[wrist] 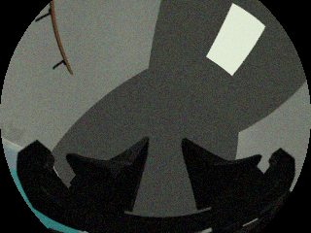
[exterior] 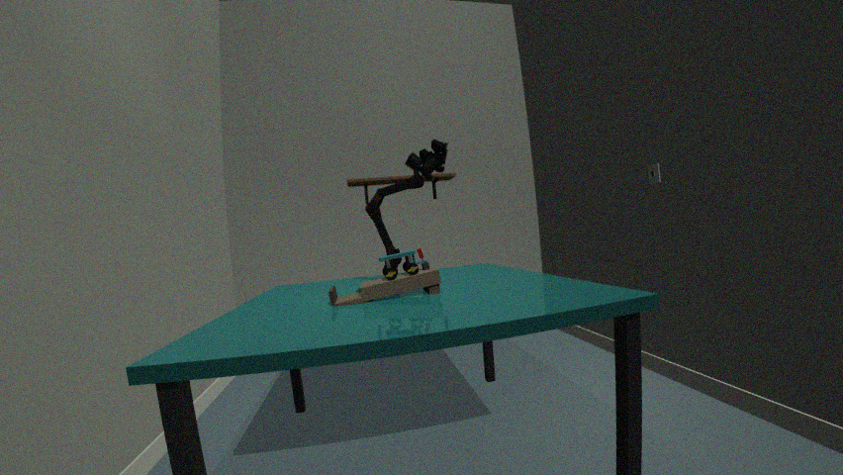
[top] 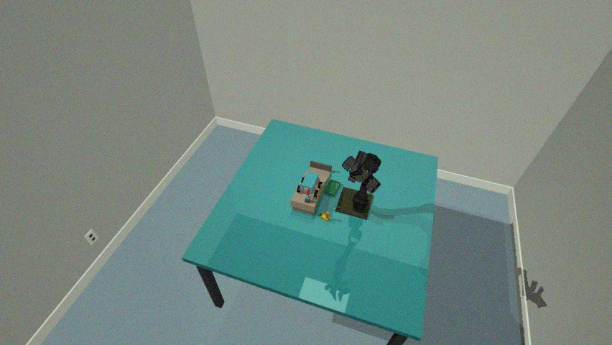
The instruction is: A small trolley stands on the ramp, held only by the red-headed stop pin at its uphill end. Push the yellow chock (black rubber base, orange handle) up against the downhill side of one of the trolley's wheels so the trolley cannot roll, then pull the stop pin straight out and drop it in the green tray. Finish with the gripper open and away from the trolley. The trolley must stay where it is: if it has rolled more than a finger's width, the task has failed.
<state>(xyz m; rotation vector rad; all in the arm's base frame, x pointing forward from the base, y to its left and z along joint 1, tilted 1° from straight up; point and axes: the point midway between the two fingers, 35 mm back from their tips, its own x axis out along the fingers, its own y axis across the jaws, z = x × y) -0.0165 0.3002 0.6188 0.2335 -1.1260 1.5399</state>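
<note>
The yellow chock lies 21 cm ahead of my gripper tip, 19 cm to the right of it and 63 cm below it. The rest, counted from my gripper tip: ramp 35 cm ahead, 31 cm to the right, 60 cm below; then red-headed stop pin 33 cm ahead, 21 cm to the right, 52 cm below; then blue trolley 35 cm ahead, 31 cm to the right, 54 cm below.
</note>
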